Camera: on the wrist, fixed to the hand. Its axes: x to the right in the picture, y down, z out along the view.
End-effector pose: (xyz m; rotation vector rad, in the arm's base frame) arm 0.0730 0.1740 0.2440 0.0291 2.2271 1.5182
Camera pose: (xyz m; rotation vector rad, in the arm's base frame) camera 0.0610 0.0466 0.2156 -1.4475 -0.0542 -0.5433
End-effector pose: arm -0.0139 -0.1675 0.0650 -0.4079 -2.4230 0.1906
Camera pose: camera 0.0467 -0.2370 0.1581 -2.6977 0.6425 0.7498
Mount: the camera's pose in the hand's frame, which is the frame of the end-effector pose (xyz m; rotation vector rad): -0.0125 -0.0730 -0.1081 -0.1007 0.7068 3.0530
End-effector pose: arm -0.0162 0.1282 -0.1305 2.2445 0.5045 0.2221
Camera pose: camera -0.0826 0.2400 -0.1141 -0.4860 2.2944 -1.7721
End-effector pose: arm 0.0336 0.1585 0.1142 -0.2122 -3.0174 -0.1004
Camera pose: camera 0.0473 0.0767 0.2156 -2.6179 0.2148 0.0221
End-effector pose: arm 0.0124 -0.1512 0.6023 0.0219 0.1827 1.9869
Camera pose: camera 0.0730 -0.1462 0.4862 0.2781 -0.1838 -1.1354
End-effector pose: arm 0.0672 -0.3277 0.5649 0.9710 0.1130 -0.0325
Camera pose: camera 0.0403 -0.2800 0.4459 0.0914 -0.7890 2.9967
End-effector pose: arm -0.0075 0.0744 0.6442 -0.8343 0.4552 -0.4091
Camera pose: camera -0.0878 -0.0291 0.6403 0.6585 1.7165 2.2147
